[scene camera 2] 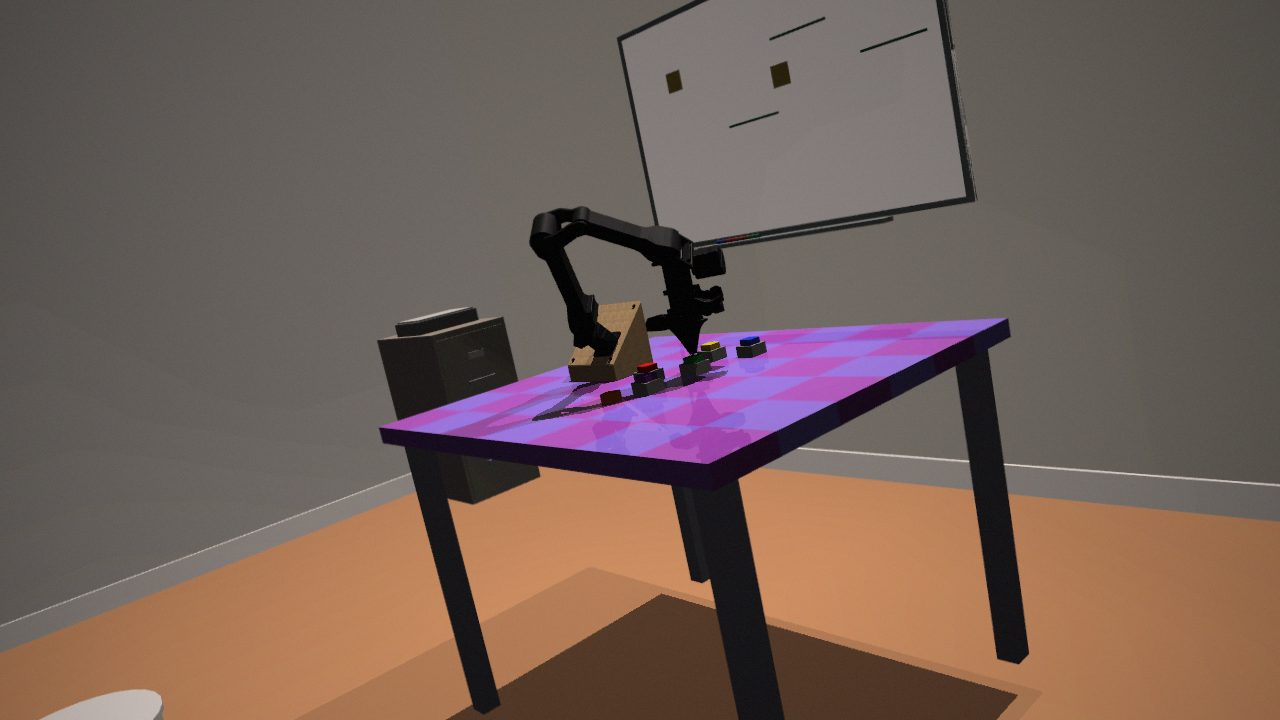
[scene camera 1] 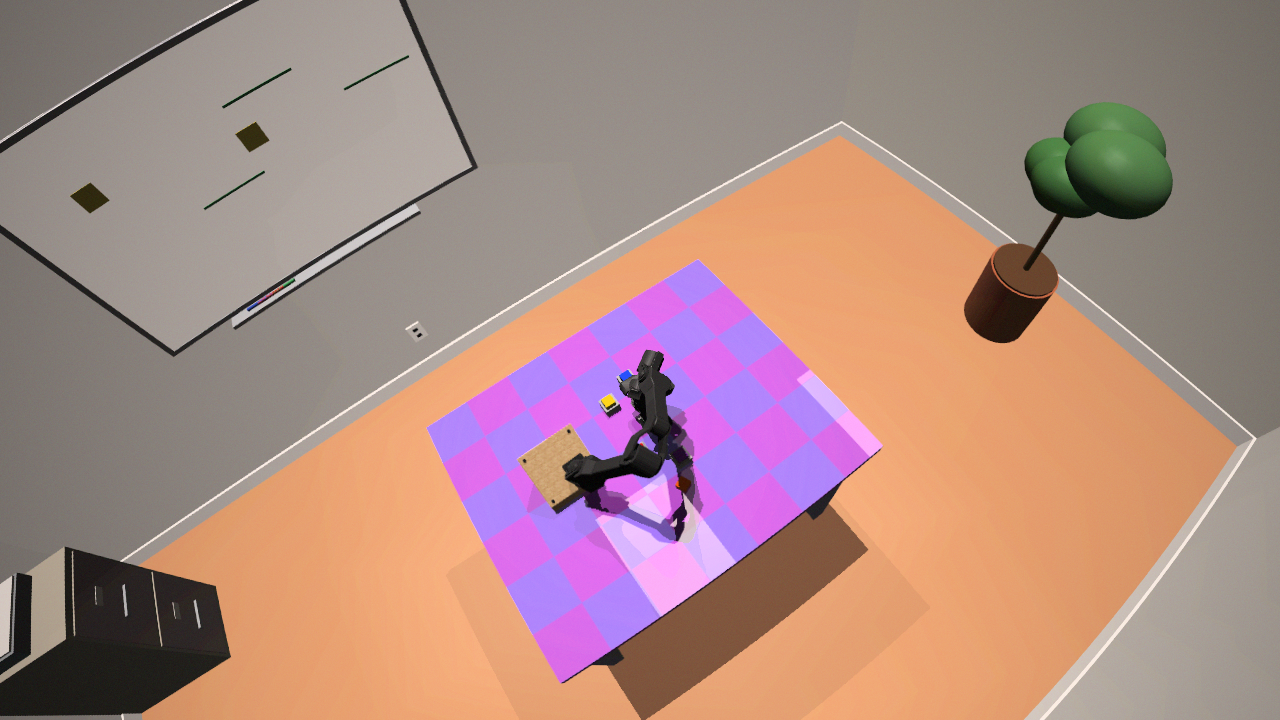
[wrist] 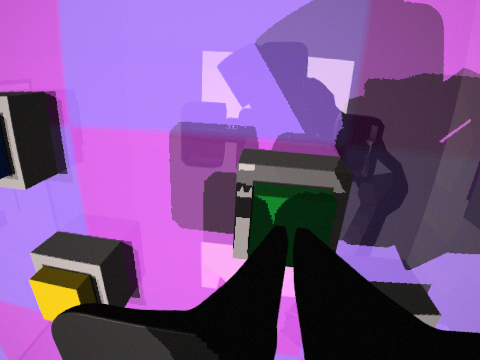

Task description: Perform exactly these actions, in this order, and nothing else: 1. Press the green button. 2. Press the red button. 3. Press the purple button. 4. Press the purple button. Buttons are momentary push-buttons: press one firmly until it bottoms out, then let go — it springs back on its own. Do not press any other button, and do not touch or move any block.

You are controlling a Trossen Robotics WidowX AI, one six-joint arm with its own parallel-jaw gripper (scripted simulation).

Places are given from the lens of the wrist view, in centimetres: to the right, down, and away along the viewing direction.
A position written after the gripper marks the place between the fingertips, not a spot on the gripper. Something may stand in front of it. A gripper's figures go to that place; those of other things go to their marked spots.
gripper [wrist: 289, 237]: 2, 2, 10
green button [wrist: 315, 209]: 3, 1, 10
yellow button [wrist: 55, 290]: -10, 6, 14
The marked spots on the green button and the yellow button are 14 cm apart.
